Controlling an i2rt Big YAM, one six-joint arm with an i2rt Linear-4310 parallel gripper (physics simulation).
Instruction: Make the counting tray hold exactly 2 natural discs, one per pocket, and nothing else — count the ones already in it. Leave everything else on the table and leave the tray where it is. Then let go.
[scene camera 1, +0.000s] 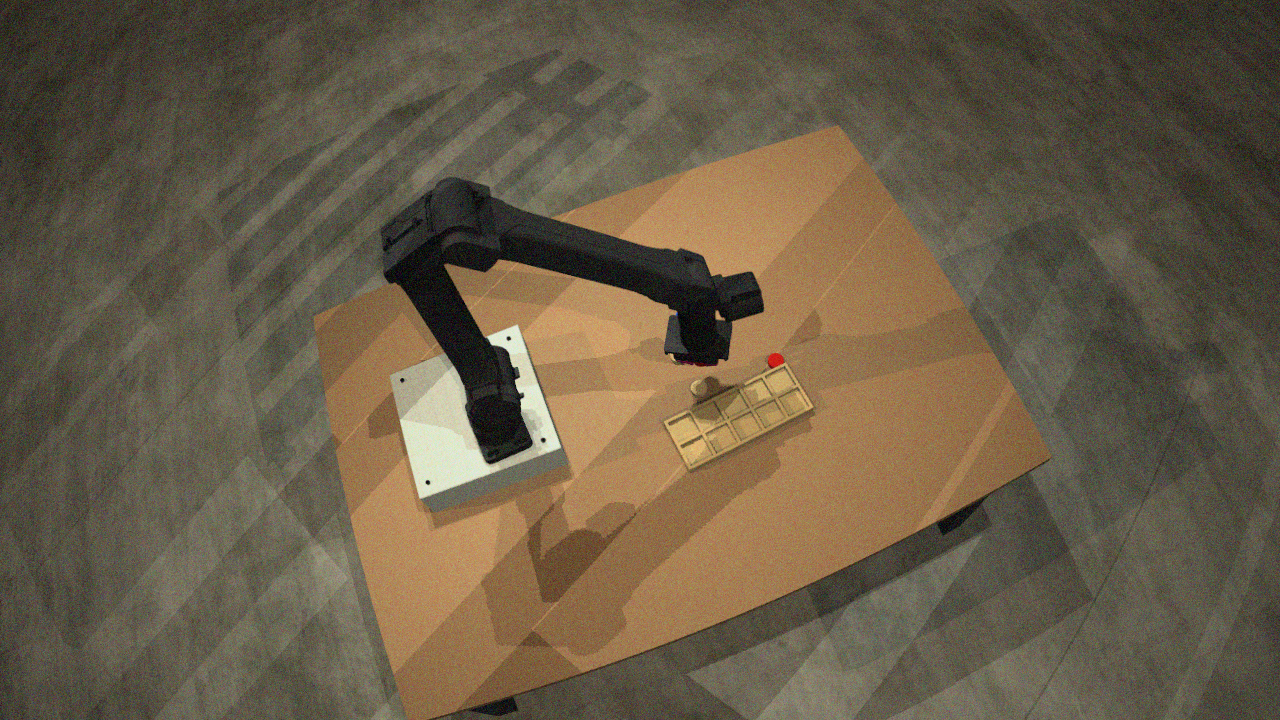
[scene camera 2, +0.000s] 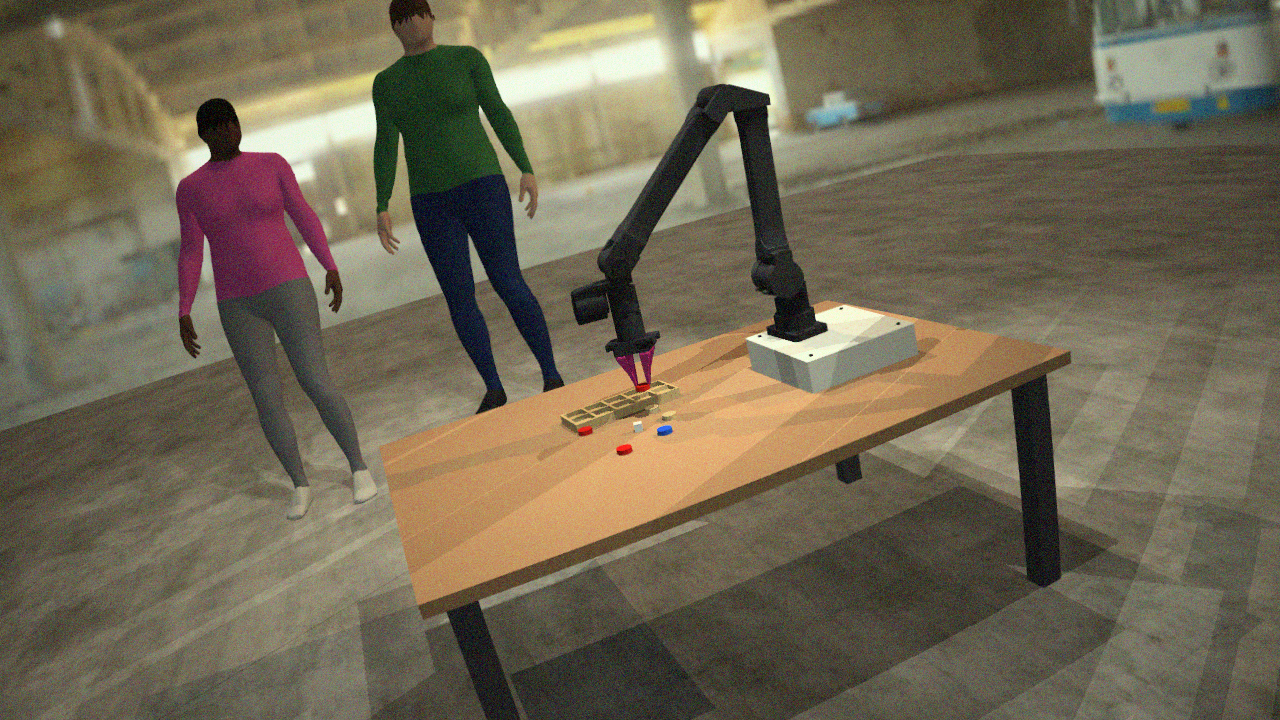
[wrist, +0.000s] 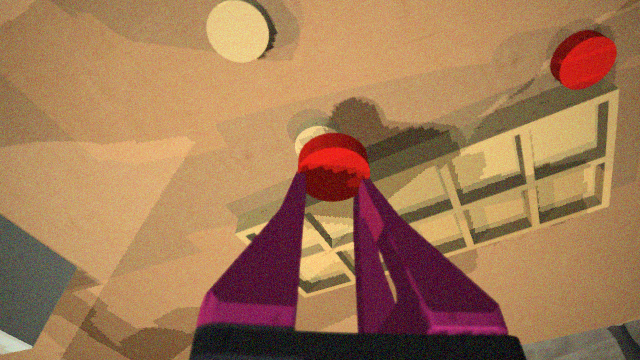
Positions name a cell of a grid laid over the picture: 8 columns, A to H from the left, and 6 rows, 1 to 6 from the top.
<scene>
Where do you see my gripper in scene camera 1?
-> E4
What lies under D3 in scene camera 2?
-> My gripper.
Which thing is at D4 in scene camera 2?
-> A tan counting tray.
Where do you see a tan counting tray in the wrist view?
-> G3
</scene>
